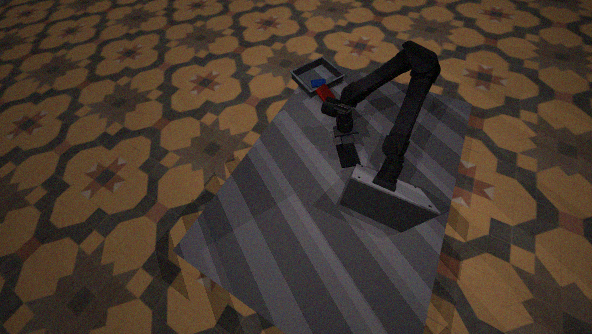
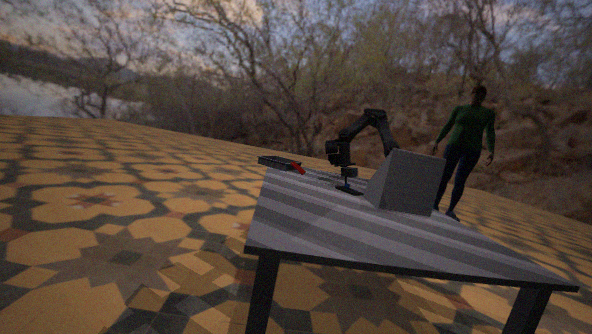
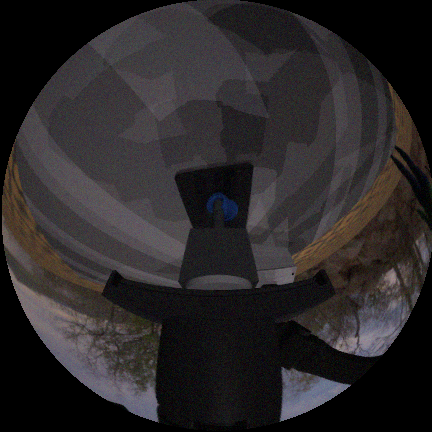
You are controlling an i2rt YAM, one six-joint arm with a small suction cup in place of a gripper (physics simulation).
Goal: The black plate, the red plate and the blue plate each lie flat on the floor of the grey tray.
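Frame: origin at the arm's base, x right, y back, z down, level; centimetres.
Seen in the pictures: hand, tool point: (image 1: 346, 151) (image 2: 346, 190) (image 3: 217, 194); arm's base, link origin: (image 1: 385, 181) (image 2: 401, 170).
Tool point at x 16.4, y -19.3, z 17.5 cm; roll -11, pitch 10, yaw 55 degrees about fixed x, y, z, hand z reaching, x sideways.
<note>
Offsets run from my tool point to a thing's top centre.
The black plate {dx -1.8, dy +1.3, dz -0.9 cm} (image 1: 347, 154) (image 2: 349, 190) (image 3: 213, 183) is on the striped table, close in front of the arm's base. My suction cup (image 3: 221, 206) (image 2: 345, 183) sits on its top face and grips it; the plate is level, at or just above the table top. The grey tray {dx +38.0, dy -38.3, dz -5.0 cm} (image 1: 301, 75) (image 2: 273, 162) stands at the table's far corner. The blue plate {dx +35.4, dy -35.6, dz -1.2 cm} (image 1: 318, 82) lies flat on its floor. The red plate (image 1: 324, 93) (image 2: 297, 167) leans tilted on the tray's near rim, partly outside it.
The arm's grey base box (image 1: 385, 201) (image 2: 403, 180) stands just beside the black plate. The table edges drop to a patterned floor. A person in green (image 2: 465, 136) stands behind the table on the right.
</note>
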